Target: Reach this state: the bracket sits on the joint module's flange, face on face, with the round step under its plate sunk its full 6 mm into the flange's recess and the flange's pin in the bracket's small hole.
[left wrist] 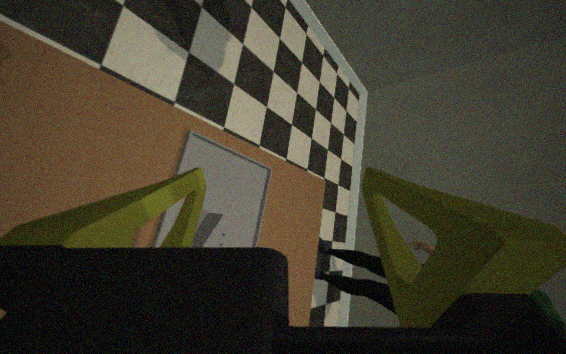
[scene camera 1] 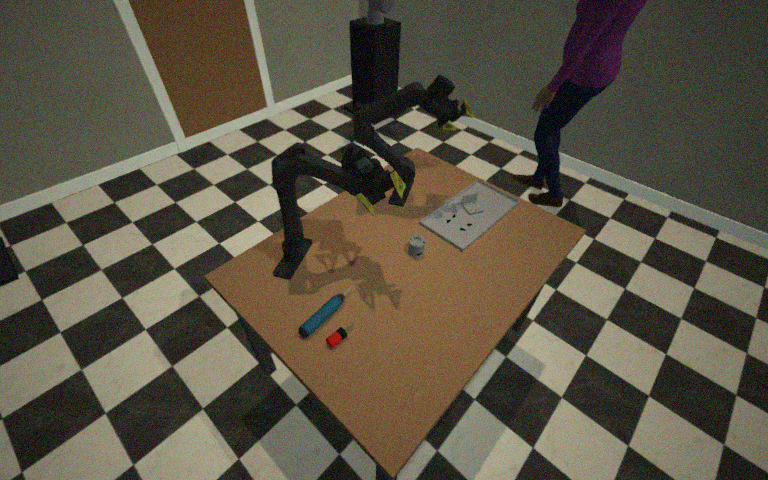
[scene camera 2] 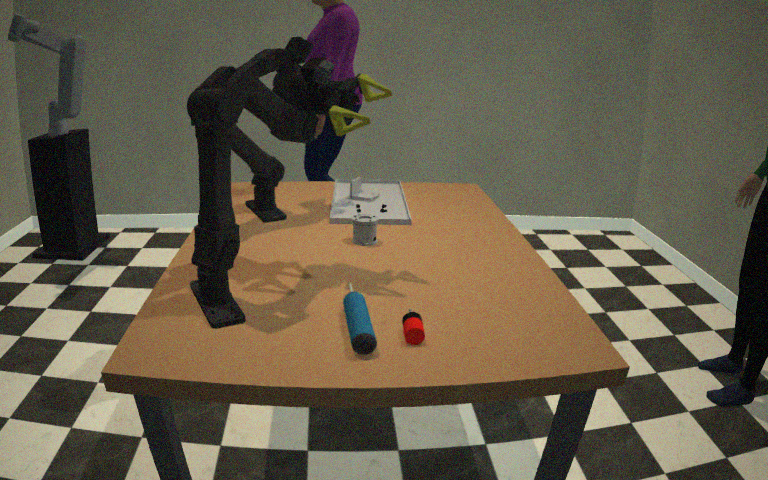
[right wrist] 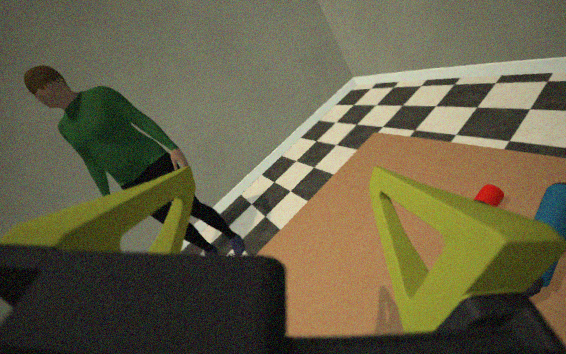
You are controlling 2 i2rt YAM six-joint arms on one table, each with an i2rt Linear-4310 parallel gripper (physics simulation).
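Pixels of known places: left gripper, fingertip midpoint: point(left wrist: 283, 176) point(scene camera 1: 464, 122); right gripper, fingertip midpoint: point(scene camera 1: 386, 205) point(scene camera 2: 381, 106) point(right wrist: 282, 176); left arm's base at its link origin: point(scene camera 2: 264, 211); right arm's base at its link origin: point(scene camera 1: 293, 257) point(scene camera 2: 215, 302).
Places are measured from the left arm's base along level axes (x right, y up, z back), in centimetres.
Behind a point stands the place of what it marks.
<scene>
The joint module point(scene camera 1: 416, 246) {x 37.0, y 6.0, z -15.2 cm}, a short grey cylinder, stands on the table in front of a grey tray point(scene camera 1: 469, 213) {x 6.6, y 1.3, z -31.6 cm}; it also shows in scene camera 2 point(scene camera 2: 365, 230) {x 36.5, y 3.8, z -13.5 cm}. The grey bracket point(scene camera 1: 470, 204) {x 0.9, y 1.5, z -31.2 cm} lies in the tray, seen upright in scene camera 2 point(scene camera 2: 358, 189) {x -1.1, y 2.4, z -31.6 cm} and partly behind a finger in the left wrist view point(left wrist: 206, 225) {x -1.2, y 3.1, z -30.8 cm}. My left gripper point(scene camera 1: 458, 116) {x -11.4, y 31.9, z -21.4 cm} is open and empty, high beyond the table's far edge, looking down at the tray point(left wrist: 222, 189) {x -6.4, y 0.4, z -37.1 cm}. My right gripper point(scene camera 1: 382, 190) point(scene camera 2: 378, 107) {x 52.5, y 36.0, z -7.2 cm} is open and empty, raised well above the table.
A blue cylindrical tool point(scene camera 1: 322, 314) {x 73.2, y 3.8, z 6.8 cm} and a small red one point(scene camera 1: 336, 337) {x 79.1, y 3.2, z -0.3 cm} lie near the front left. Small black screws point(scene camera 2: 370, 208) {x 12.2, y 0.4, z -28.5 cm} sit in the tray. A person in purple point(scene camera 1: 573, 95) stands by the far right edge. A black pillar point(scene camera 1: 374, 57) stands behind.
</scene>
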